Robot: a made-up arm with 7 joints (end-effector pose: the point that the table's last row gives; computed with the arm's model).
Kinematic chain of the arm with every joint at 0, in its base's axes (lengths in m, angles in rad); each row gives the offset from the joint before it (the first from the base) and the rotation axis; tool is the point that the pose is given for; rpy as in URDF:
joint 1: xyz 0 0 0.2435 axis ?
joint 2: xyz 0 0 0 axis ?
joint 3: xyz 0 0 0.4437 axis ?
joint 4: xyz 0.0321 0 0 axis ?
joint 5: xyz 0.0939 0 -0.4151 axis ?
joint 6: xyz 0 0 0 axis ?
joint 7: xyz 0.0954 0 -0.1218 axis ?
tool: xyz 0 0 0 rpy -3.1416 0 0
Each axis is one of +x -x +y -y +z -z.
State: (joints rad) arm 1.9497 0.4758 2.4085 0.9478 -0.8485 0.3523 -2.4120
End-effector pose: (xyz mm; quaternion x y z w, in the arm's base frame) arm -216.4 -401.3 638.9 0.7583 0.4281 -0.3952 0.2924
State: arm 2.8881 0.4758 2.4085 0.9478 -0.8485 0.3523 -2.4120
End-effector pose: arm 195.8 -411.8 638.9 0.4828 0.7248 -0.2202 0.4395
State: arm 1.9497 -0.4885 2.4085 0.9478 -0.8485 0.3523 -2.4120
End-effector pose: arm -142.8 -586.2 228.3 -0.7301 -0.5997 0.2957 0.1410
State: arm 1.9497 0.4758 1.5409 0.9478 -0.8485 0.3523 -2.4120
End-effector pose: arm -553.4 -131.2 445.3 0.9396 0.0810 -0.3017 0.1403
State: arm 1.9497 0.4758 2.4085 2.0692 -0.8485 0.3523 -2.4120
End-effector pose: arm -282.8 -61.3 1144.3 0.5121 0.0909 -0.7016 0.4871
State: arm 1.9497 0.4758 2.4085 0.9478 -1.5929 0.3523 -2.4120
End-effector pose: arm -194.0 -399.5 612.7 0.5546 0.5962 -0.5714 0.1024
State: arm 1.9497 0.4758 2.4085 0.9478 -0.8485 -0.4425 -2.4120
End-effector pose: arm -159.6 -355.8 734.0 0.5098 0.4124 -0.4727 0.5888
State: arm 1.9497 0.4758 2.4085 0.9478 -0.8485 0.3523 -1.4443
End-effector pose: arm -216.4 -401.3 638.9 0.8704 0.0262 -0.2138 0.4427
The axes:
joint 1: +z
joint 2: +y
joint 3: +z
joint 4: -y
joint 5: -z
joint 6: +y
joint 7: -z

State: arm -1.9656 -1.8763 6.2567 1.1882 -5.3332 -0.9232 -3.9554
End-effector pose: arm 96.4 591.8 562.8 -0.0074 -0.4355 -0.7212 0.5386
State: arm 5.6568 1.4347 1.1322 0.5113 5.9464 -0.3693 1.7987
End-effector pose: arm 371.5 274.1 103.4 -0.5630 0.5761 0.4515 0.3838
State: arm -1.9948 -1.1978 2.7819 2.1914 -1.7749 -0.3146 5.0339
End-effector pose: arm 386.9 800.6 141.2 -0.5180 0.7369 0.2205 0.3744
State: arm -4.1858 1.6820 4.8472 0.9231 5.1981 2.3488 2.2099
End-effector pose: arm 210.9 388.3 304.4 -0.2721 -0.2716 0.7621 0.5209
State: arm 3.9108 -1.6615 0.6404 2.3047 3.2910 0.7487 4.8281
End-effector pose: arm 825.3 482.4 468.8 -0.5047 -0.4720 -0.7222 0.0310
